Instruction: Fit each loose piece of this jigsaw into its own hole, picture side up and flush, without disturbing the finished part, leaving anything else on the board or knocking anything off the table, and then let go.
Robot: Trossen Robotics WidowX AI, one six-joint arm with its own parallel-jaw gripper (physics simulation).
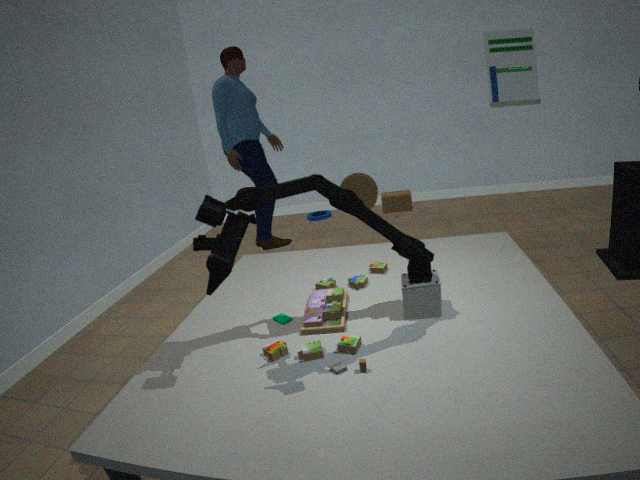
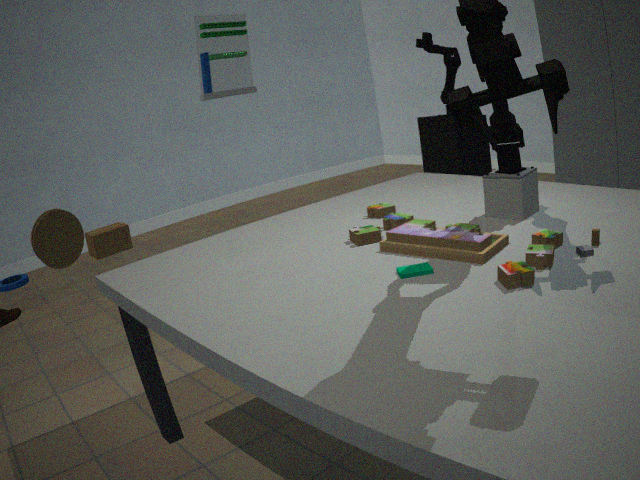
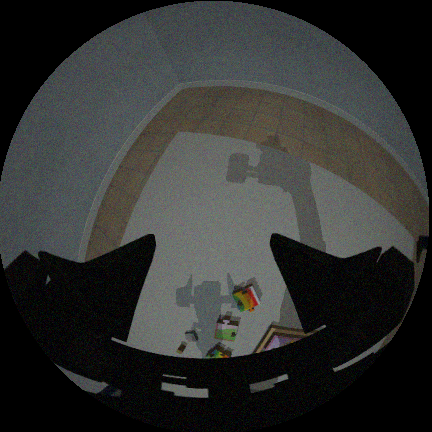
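Note:
My gripper (image 1: 209,292) (image 3: 213,239) is open and empty, high above the table past the board's far side from the base. The wooden jigsaw board (image 1: 323,330) (image 2: 434,251) holds a pink-and-green part with uneven green areas; I cannot tell the holes. On one side lie a red-yellow piece (image 1: 275,350) (image 2: 515,275) (image 3: 245,298), a pink-green piece (image 1: 311,351) (image 2: 539,256) (image 3: 226,329) and a green-orange piece (image 1: 349,345) (image 2: 546,238). On the other side lie a green piece (image 1: 325,283) (image 2: 364,235), a blue-green piece (image 1: 357,281) (image 2: 397,220) and an orange-green piece (image 1: 378,267) (image 2: 381,210).
A flat green block (image 1: 282,318) (image 2: 415,270) lies beside the board. A small grey block (image 1: 338,368) (image 2: 584,251) and a small wooden block (image 1: 362,365) (image 2: 595,237) lie near the green-orange piece. The arm's pale base (image 1: 421,299) (image 2: 510,196) stands behind the board. A person (image 1: 235,113) stands beyond the table.

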